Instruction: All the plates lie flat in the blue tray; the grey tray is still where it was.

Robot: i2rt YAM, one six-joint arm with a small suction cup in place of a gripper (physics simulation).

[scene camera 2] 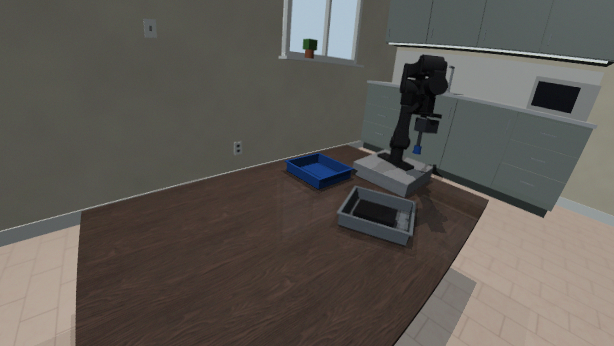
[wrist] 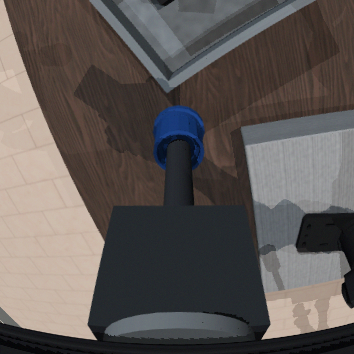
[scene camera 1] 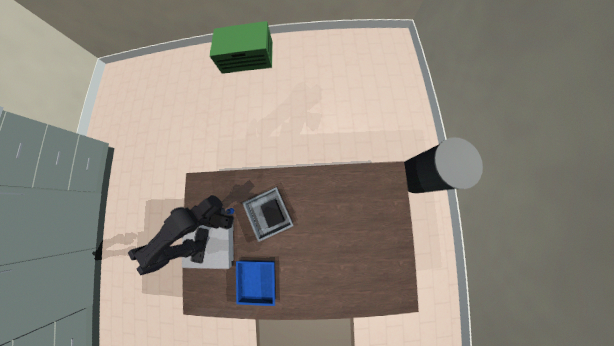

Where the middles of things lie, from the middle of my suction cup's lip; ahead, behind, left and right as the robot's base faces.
Labels:
The grey tray (scene camera 2: 403, 227) lies 13 cm ahead of my suction cup and 22 cm below it. Round my suction cup: blue tray (scene camera 1: 255, 280) 13 cm ahead, 41 cm to the right, 22 cm below.

